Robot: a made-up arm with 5 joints. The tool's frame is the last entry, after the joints.
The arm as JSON. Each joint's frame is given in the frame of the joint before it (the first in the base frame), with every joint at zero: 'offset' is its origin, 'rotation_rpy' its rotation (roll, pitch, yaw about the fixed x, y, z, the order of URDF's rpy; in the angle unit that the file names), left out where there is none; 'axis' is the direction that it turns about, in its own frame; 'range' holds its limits. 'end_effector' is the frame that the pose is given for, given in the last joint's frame.
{
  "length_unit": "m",
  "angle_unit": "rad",
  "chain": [
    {
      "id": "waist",
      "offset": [
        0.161,
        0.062,
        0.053
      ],
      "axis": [
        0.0,
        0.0,
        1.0
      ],
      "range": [
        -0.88,
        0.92
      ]
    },
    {
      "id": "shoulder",
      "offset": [
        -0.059,
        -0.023,
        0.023
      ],
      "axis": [
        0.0,
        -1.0,
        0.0
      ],
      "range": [
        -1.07,
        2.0
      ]
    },
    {
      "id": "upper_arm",
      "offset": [
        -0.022,
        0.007,
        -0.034
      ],
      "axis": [
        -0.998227,
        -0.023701,
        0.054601
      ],
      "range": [
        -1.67,
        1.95
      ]
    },
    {
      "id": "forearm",
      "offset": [
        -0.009,
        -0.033,
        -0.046
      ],
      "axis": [
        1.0,
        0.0,
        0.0
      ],
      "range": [
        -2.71,
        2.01
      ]
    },
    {
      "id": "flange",
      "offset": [
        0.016,
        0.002,
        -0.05
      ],
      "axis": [
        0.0,
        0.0,
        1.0
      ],
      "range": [
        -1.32,
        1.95
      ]
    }
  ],
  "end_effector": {
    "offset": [
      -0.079,
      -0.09,
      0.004
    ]
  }
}
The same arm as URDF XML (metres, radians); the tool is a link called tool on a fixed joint. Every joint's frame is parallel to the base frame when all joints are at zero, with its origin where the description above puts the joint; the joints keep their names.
<robot name="arm">
  <joint name="tool_joint" type="fixed">
    <parent link="link5"/>
    <child link="tool"/>
    <origin xyz="-0.079 -0.09 0.004" rpy="0 0 0"/>
  </joint>
  <joint name="flange" type="revolute">
    <parent link="link4"/>
    <child link="link5"/>
    <origin xyz="0.016 0.002 -0.05" rpy="0 0 0"/>
    <axis xyz="0 0 1"/>
    <limit lower="-1.32" upper="1.95"/>
  </joint>
  <joint name="forearm" type="revolute">
    <parent link="link3"/>
    <child link="link4"/>
    <origin xyz="-0.009 -0.033 -0.046" rpy="0 0 0"/>
    <axis xyz="1 0 0"/>
    <limit lower="-2.71" upper="2.01"/>
  </joint>
  <joint name="upper_arm" type="revolute">
    <parent link="link2"/>
    <child link="link3"/>
    <origin xyz="-0.022 0.007 -0.034" rpy="0 0 0"/>
    <axis xyz="-0.998227 -0.023701 0.054601"/>
    <limit lower="-1.67" upper="1.95"/>
  </joint>
  <joint name="shoulder" type="revolute">
    <parent link="link1"/>
    <child link="link2"/>
    <origin xyz="-0.059 -0.023 0.023" rpy="0 0 0"/>
    <axis xyz="0 -1 0"/>
    <limit lower="-1.07" upper="2"/>
  </joint>
  <joint name="waist" type="revolute">
    <parent link="base_link"/>
    <child link="link1"/>
    <origin xyz="0.161 0.062 0.053" rpy="0 0 0"/>
    <axis xyz="0 0 1"/>
    <limit lower="-0.88" upper="0.92"/>
  </joint>
  <link name="base_link"/>
  <link name="link1"/>
  <link name="link2"/>
  <link name="link3"/>
  <link name="link4"/>
  <link name="link5"/>
  <link name="tool"/>
</robot>

